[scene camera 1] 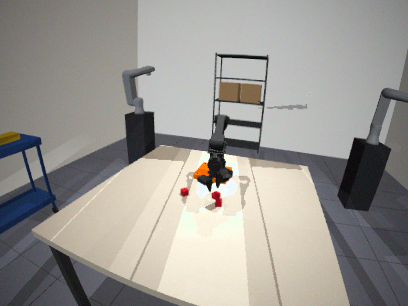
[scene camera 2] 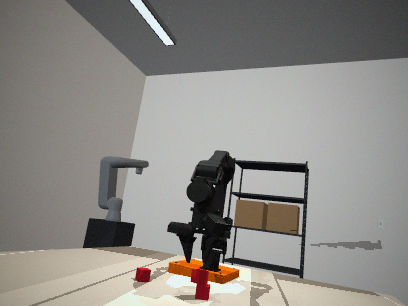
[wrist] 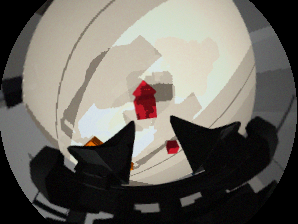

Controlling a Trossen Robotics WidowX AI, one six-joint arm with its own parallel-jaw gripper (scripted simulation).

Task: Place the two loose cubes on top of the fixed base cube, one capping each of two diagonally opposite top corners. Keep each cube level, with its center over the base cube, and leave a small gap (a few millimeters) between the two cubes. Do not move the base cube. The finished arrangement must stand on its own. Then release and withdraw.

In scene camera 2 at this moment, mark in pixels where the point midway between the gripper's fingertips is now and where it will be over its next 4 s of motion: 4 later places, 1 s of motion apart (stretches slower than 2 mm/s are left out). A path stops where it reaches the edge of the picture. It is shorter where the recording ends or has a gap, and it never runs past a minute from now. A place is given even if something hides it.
My gripper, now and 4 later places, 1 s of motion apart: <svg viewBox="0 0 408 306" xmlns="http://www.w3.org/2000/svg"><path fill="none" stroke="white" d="M196 263L146 245L143 271L144 263L150 237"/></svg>
